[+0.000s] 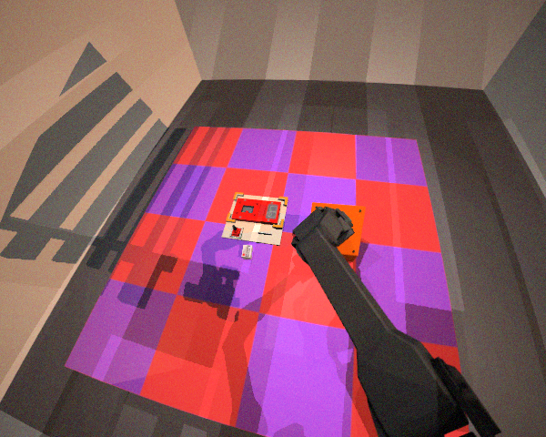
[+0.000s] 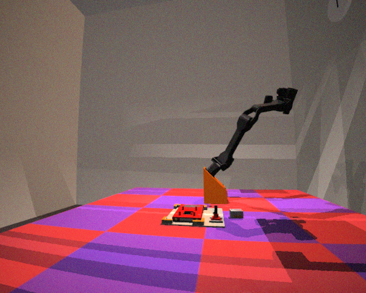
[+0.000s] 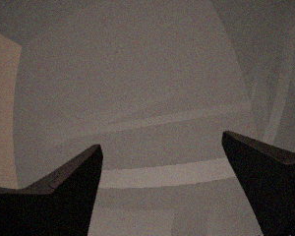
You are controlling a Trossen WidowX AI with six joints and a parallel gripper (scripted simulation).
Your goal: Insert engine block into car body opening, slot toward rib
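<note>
The engine block is 560 mm ahead of my gripper tip, 250 mm to the right of it and 640 mm below it. From my gripper tip the other things lie so: stand 650 mm ahead, 320 mm to the right, 620 mm below.
</note>
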